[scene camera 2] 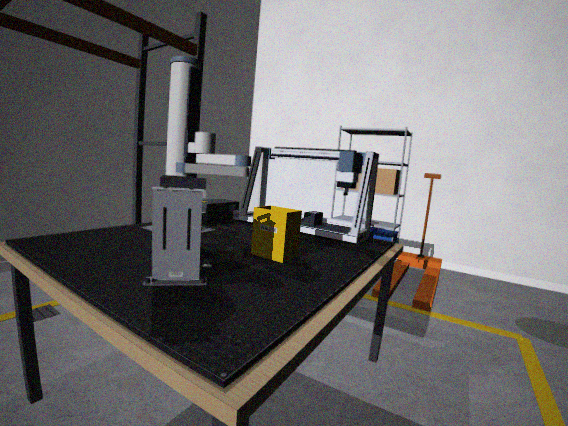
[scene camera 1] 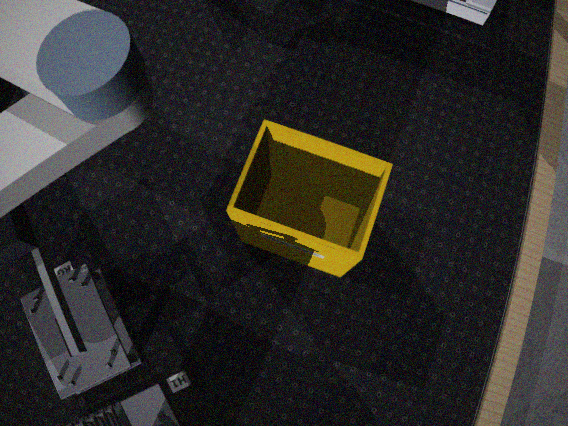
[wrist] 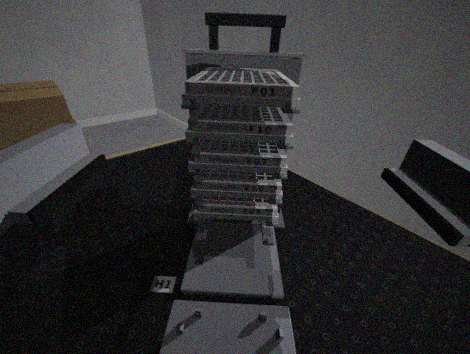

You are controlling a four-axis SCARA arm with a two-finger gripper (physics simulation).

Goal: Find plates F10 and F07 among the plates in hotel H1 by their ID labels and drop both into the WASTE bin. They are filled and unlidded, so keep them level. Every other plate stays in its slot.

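Note:
Hotel H1 is a grey tower with a black handle; its H1 tag lies beside it. In the wrist view its plates sit level, one above another. The top plate reads F01, and plate F10 is directly below it. The label on the third plate seems to end in 07; the lower labels are too dark to read, so F07 cannot be picked out. My gripper is open and empty, its fingers wide apart on either side of the view. The yellow WASTE bin stands upright, without visible plates inside.
A grey pegged plate holder sits in front of the hotel. The arm reaches in above the table, left of the bin in scene camera 1. A gantry machine stands behind the bin. The table has a wooden edge.

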